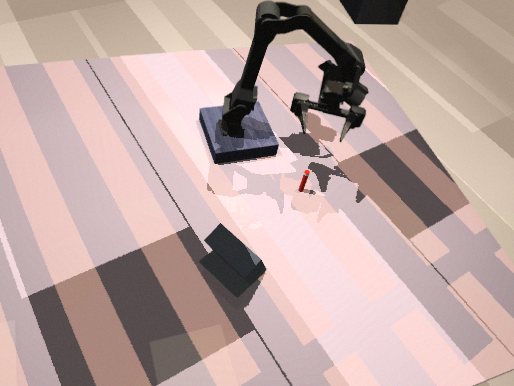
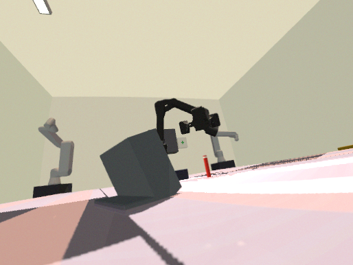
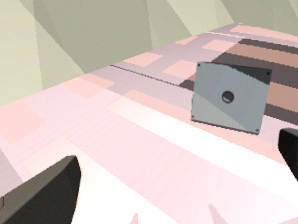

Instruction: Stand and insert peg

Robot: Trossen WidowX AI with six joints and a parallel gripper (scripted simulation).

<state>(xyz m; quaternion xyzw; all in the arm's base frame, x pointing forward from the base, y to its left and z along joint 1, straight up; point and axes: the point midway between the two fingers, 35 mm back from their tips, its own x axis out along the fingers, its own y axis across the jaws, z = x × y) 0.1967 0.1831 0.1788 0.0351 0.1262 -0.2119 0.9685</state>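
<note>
The red peg is 1 cm to the right of my gripper tip and 16 cm below it. Also, from my gripper tip: thin flat foot 22 cm ahead, 26 cm to the right, 21 cm below; sloped panel 20 cm ahead, 24 cm to the right, 17 cm below.
</note>
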